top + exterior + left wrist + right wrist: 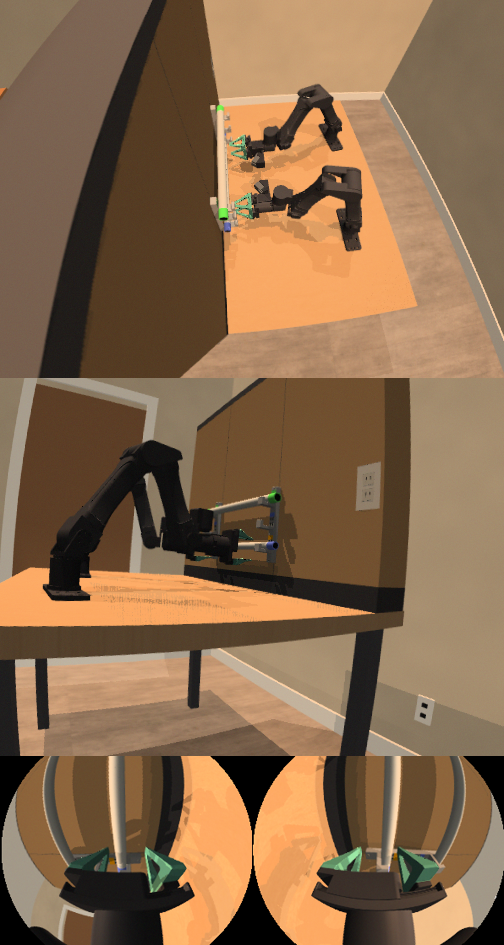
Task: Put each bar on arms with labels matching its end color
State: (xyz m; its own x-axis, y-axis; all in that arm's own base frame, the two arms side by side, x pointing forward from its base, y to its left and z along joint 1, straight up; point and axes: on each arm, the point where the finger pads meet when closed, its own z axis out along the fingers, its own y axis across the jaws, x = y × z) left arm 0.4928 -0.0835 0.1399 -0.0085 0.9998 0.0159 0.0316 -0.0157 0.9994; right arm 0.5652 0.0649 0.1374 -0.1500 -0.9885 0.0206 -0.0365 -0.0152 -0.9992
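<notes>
The blue-ended bar is 2 cm ahead of my right hand, 15 cm to the left of it and 2 cm above it. Also, from my right hand: wall socket: 11 cm ahead, 40 cm to the right, 16 cm above; then brown wall panel: 11 cm ahead, 16 cm to the left, 29 cm above; then green-ended bar: 1 cm ahead, 16 cm to the left, 17 cm above.
My left gripper is now 50 mm short of the blue-ended bar, 140 mm to the left of it and 10 mm below it. Also, from my left hand: wall socket 140 mm ahead, 690 mm to the right, 160 mm above; brown wall panel 140 mm ahead, 130 mm to the right, 290 mm above; green-ended bar 50 mm ahead, 140 mm to the right, 170 mm above.
</notes>
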